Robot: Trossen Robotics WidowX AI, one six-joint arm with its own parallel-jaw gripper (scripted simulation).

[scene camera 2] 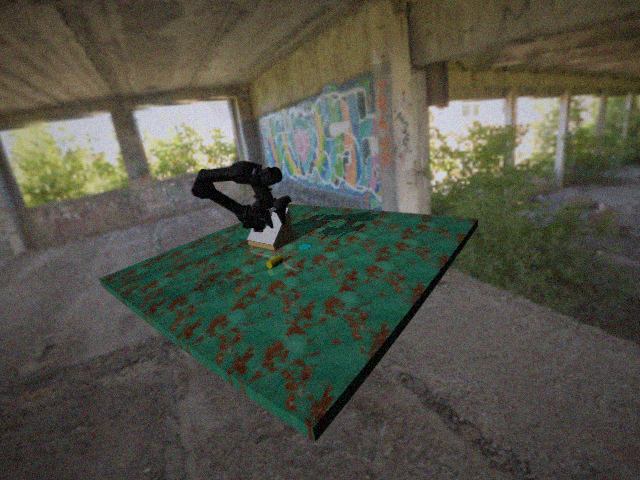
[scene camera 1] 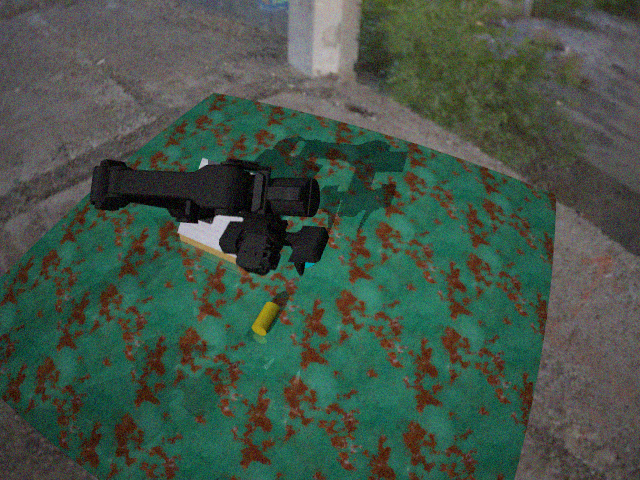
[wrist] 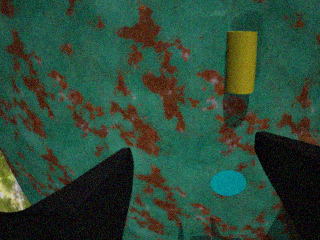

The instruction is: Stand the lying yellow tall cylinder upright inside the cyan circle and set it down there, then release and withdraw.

Labels:
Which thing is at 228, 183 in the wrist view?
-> A cyan circle.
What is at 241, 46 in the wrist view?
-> A yellow tall cylinder.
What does the gripper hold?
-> Nothing.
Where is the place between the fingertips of the gripper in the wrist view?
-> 194, 148

